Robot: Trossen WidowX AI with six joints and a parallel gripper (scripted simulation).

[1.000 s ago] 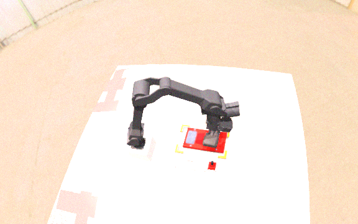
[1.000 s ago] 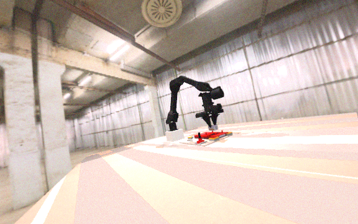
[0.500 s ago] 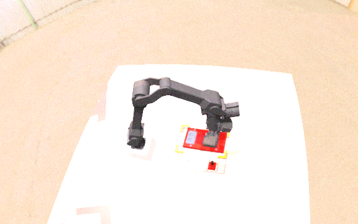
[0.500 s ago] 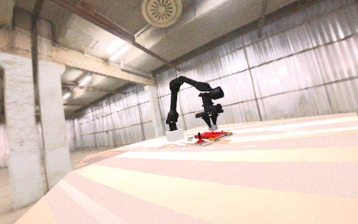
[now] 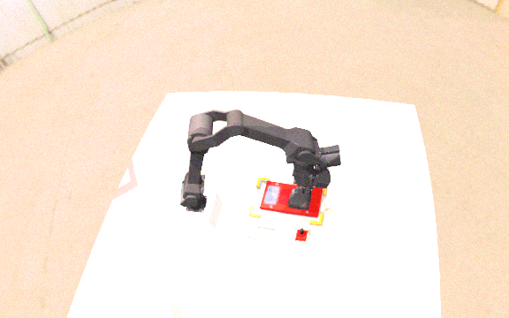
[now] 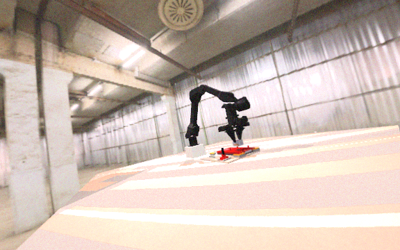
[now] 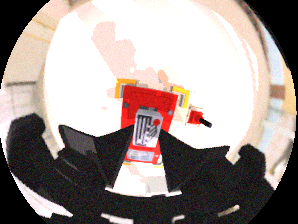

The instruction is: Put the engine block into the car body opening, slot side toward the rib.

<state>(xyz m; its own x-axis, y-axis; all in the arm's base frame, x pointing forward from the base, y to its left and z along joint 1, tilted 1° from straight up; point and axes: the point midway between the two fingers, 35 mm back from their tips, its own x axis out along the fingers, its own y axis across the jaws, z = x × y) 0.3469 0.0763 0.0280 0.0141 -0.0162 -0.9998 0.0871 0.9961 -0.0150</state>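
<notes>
Right now my gripper tip is 10 mm above the grey engine block.
</notes>
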